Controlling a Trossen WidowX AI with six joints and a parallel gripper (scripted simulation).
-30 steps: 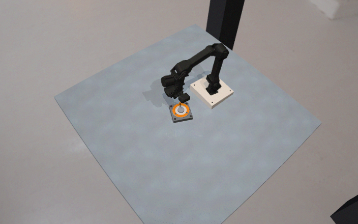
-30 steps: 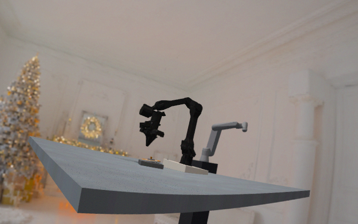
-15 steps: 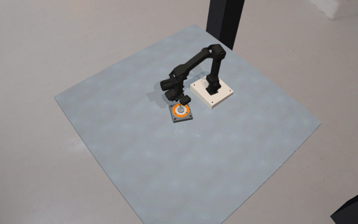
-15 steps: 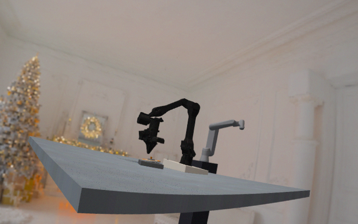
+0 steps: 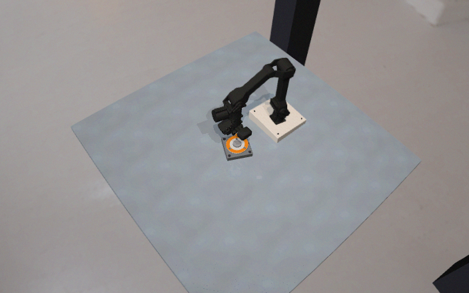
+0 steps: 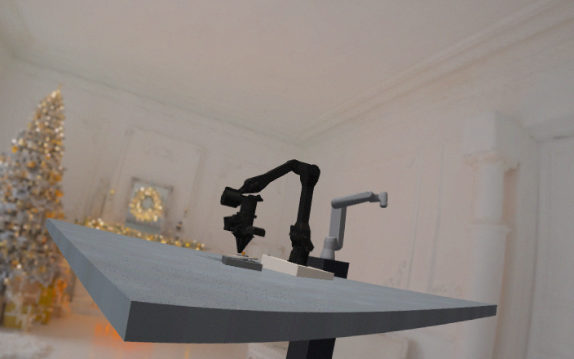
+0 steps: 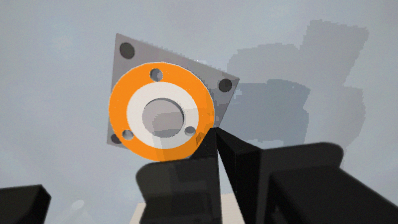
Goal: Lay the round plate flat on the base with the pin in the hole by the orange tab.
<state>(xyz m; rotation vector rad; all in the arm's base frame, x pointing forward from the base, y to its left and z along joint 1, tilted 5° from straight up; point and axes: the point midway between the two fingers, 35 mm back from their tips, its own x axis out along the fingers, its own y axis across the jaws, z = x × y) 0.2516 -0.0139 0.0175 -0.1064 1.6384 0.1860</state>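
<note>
My gripper tip is 3 cm to the right of the round orange plate and 1 cm above it. The rest, counted from my gripper tip: dark grey base: 1 cm ahead, 5 cm to the left, 2 cm below.
</note>
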